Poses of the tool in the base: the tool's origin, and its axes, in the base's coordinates. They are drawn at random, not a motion.
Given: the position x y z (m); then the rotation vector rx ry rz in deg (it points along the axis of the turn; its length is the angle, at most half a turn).
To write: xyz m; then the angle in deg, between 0 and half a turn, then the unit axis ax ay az. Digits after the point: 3 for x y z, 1 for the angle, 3 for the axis.
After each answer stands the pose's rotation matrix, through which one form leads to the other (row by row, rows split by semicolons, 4 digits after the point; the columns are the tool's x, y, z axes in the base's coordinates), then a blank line. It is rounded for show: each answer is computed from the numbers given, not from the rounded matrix.
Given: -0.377, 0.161, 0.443, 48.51, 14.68, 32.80
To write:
-0.377, 0.161, 0.443, 60.4, 0.804, 0.243, 0.543
0.8209 -0.3735 0.4321; 0.5711 0.5243 -0.6317; 0.0094 0.7653 0.6436

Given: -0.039, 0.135, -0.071, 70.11, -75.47, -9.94
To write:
-0.039, 0.135, -0.071, 103.5, 0.677, -0.729, -0.096
0.3328 -0.5159 -0.7894; -0.7027 0.4226 -0.5724; 0.6289 0.7452 -0.2219

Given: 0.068, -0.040, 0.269, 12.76, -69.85, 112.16
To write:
0.068, -0.040, 0.269, 132.7, 0.096, -0.526, 0.845
-0.6632 -0.7054 -0.2501; 0.5356 -0.2140 -0.8169; 0.5228 -0.6758 0.5197

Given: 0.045, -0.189, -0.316, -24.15, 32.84, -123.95
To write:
0.045, -0.189, -0.316, 130.5, -0.185, 0.252, -0.950
-0.5927 0.6457 0.4814; -0.7994 -0.5447 -0.2535; 0.0985 -0.5351 0.8390

